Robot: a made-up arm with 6 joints. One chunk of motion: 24 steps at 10 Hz.
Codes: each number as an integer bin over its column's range. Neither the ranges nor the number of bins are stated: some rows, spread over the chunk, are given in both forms.
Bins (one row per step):
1: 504 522 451 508 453 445
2: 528 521 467 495 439 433
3: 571 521 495 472 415 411
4: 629 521 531 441 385 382
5: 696 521 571 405 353 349
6: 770 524 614 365 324 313
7: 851 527 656 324 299 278
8: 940 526 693 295 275 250
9: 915 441 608 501 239 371
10: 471 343 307 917 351 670
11: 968 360 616 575 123 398
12: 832 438 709 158 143 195
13: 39 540 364 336 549 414
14: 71 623 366 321 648 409
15: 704 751 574 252 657 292
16: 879 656 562 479 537 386
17: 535 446 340 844 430 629
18: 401 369 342 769 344 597
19: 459 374 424 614 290 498
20: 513 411 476 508 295 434
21: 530 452 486 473 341 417
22: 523 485 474 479 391 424
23: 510 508 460 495 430 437
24: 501 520 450 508 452 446
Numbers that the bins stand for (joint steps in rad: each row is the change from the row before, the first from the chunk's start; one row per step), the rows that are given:
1: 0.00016 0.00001 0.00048 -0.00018 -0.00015 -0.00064
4: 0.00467 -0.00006 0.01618 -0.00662 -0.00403 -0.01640
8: 0.01587 0.00028 0.04796 -0.02065 -0.01031 -0.04944
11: 0.01688 -0.01086 0.03286 0.00626 -0.01898 -0.01240
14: -0.01544 0.00678 -0.01619 -0.01815 0.01097 -0.00965
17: 0.00128 -0.00509 -0.02129 0.03211 -0.00147 0.04541
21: 0.00110 -0.00469 0.00735 -0.00355 -0.00654 -0.00765
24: 0.00005 -0.00013 0.00029 -0.00018 -0.00021 -0.00039
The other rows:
2: 0.00103 -0.00006 0.00362 -0.00143 -0.00095 -0.00364
3: 0.00258 -0.00006 0.00912 -0.00364 -0.00232 -0.00915
5: 0.00708 -0.00006 0.02403 -0.01008 -0.00586 -0.02466
6: 0.00975 0.00014 0.03246 -0.01392 -0.00751 -0.03367
7: 0.01267 0.00034 0.04070 -0.01786 -0.00894 -0.04243
9: 0.01497 -0.00542 0.03129 -0.00086 -0.01236 -0.01916
10: -0.00103 -0.01200 -0.02777 0.03912 -0.00597 0.05567
12: 0.01198 -0.00562 0.05110 -0.03382 -0.01784 -0.06320
13: -0.01659 0.00122 -0.01658 -0.01671 0.00532 -0.00840
15: 0.00737 0.01537 0.02462 -0.02478 0.01149 -0.03893
16: 0.01368 0.00900 0.02226 -0.00297 0.00464 -0.01540
18: -0.00355 -0.01025 -0.02090 0.02490 -0.00637 0.03740
19: -0.00146 -0.00992 -0.00481 0.01000 -0.00945 0.01262
20: 0.00049 -0.00744 0.00539 -0.00018 -0.00917 -0.00339
22: 0.00085 -0.00247 0.00500 -0.00297 -0.00369 -0.00589
23: 0.00038 -0.00093 0.00225 -0.00143 -0.00147 -0.00264

